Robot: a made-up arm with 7 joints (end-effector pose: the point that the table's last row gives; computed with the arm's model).
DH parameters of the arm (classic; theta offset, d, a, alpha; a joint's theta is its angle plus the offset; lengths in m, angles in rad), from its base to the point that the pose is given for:
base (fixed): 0 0 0 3.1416
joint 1: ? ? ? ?
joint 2: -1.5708 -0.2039 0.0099 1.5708
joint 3: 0 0.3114 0.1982 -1.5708
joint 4: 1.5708 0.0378 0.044 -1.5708
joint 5: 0 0.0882 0.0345 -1.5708
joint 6: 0 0.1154 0.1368 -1.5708
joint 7: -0.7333 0 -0.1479 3.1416
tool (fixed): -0.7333 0.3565 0 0
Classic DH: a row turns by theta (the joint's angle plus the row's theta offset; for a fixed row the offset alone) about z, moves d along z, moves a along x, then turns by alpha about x.
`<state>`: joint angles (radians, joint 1 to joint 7).
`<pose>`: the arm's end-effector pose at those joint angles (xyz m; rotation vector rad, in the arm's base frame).
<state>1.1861 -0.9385 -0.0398 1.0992 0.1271 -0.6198 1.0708</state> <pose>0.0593 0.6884 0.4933 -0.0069 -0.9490 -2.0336</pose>
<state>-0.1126 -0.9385 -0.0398 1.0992 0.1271 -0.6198 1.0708</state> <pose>-0.6471 0.2421 0.4933 0.4825 -0.6452 -0.8205</pose>
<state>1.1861 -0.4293 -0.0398 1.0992 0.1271 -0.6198 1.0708</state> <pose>-0.0017 0.8391 0.1610 -0.0682 -1.5307 -1.7886</pose>
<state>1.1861 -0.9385 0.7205 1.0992 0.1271 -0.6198 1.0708</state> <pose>-0.0784 0.6607 0.4742 -0.1990 -0.7362 -1.3161</pose>
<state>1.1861 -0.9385 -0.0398 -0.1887 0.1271 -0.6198 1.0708</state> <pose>0.2277 0.2342 0.4427 0.1946 0.6090 -2.1392</pose>
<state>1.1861 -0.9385 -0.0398 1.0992 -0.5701 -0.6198 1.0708</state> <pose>0.1913 0.5941 0.5171 -0.2348 -1.0459 -2.7085</pose>
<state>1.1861 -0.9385 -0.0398 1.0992 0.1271 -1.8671 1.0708</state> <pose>0.0304 0.7470 0.0821 -0.0232 -2.3158 -1.2728</pose>
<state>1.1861 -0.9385 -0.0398 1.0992 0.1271 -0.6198 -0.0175</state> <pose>-0.0636 0.5996 0.5150 -0.4291 -0.6977 -1.0190</pose>
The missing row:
joint 1: 0 -0.0147 -0.0587 -1.5708
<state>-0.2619 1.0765 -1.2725 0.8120 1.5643 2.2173 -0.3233</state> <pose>-0.3810 0.4574 -0.0434 -0.7842 -0.2753 0.8324</pose>
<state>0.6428 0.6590 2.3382 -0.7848 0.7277 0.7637 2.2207</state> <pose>-0.0521 -0.1637 -0.1740 1.4895 -0.0530 1.2281</pose>
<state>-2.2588 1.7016 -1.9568 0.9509 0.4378 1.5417 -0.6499</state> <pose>0.0209 -0.0931 -0.0519 -1.1206 0.3457 -1.4024</pose>
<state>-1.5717 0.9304 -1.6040 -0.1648 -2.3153 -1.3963 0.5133</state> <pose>-0.3091 -0.1491 0.1170 0.1519 0.1161 -0.3599</pose>
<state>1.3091 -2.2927 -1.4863 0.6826 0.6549 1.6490 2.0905</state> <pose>0.4215 -0.2152 -0.1335 -0.4018 -2.7534 0.2790</pose>
